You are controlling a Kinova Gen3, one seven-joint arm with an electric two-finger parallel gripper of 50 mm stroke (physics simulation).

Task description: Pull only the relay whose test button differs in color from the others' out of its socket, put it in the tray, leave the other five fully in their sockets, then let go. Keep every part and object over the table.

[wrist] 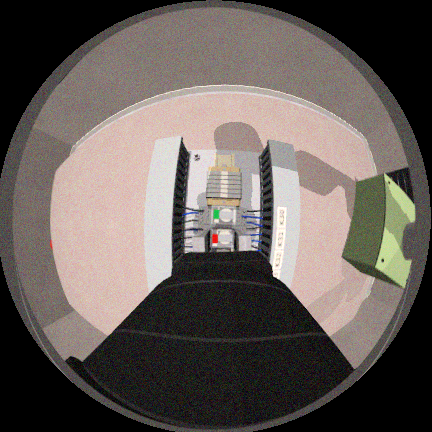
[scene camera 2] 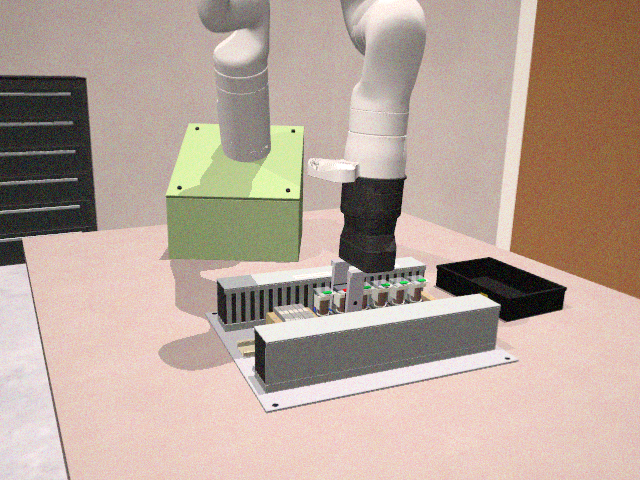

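Scene:
I can see my gripper in scene camera 2 and in the wrist view, and on my gripper (scene camera 2: 354, 278) is the same spot as (wrist: 198, 235). The white panel is there for me too; on it, (wrist: 247, 161) and (scene camera 2: 239, 336) are the same spot.

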